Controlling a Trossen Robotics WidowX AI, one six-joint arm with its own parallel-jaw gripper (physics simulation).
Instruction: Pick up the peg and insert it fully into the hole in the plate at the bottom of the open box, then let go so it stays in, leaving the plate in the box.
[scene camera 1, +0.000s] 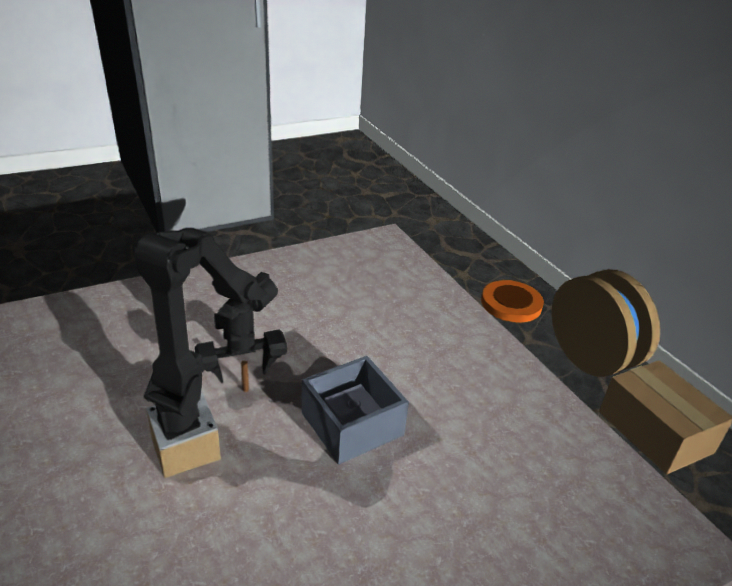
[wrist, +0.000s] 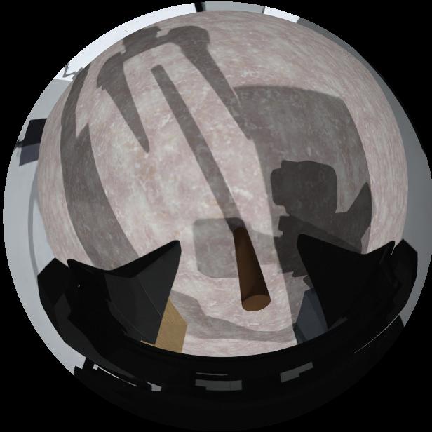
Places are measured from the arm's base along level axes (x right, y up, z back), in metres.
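Pixels of known places: gripper, between the fingertips: (scene camera 1: 243, 377); arm's base, origin of its link: (scene camera 1: 178, 421).
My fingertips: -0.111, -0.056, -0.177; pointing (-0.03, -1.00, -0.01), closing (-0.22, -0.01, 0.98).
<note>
For each thing: its top centre in the pictures, then the offset to it from my fingertips, as dx, dy, dz.
- brown peg, centre of its top: (scene camera 1: 244, 362) +0.007, +0.048, -0.001
- open blue-grey box, centre of its top: (scene camera 1: 354, 390) +0.210, +0.066, -0.155
- dark plate, centre of its top: (scene camera 1: 353, 403) +0.210, +0.029, -0.155
The brown peg (scene camera 1: 245, 376) (wrist: 251, 272) stands upright on the mat, left of the box. My gripper (scene camera 1: 243, 375) (wrist: 241, 244) is open and points down over the peg, one finger on each side of it, with gaps between. In the wrist view the peg's upper end is between the fingers, a little nearer the right one. The open blue-grey box (scene camera 1: 372, 430) (wrist: 311, 317) stands to the right of the gripper. The dark plate (scene camera 1: 369, 397) lies at its bottom; a small dark mark shows near the plate's middle, too dim to make out clearly.
The arm's wooden base block (scene camera 1: 190, 453) (wrist: 172, 327) stands left of the box. Beyond the mat's right edge are an orange ring (scene camera 1: 492, 307), a large brown spool (scene camera 1: 589, 326) and a cardboard box (scene camera 1: 641, 415). A tall grey cabinet (scene camera 1: 204, 109) stands behind the mat.
</note>
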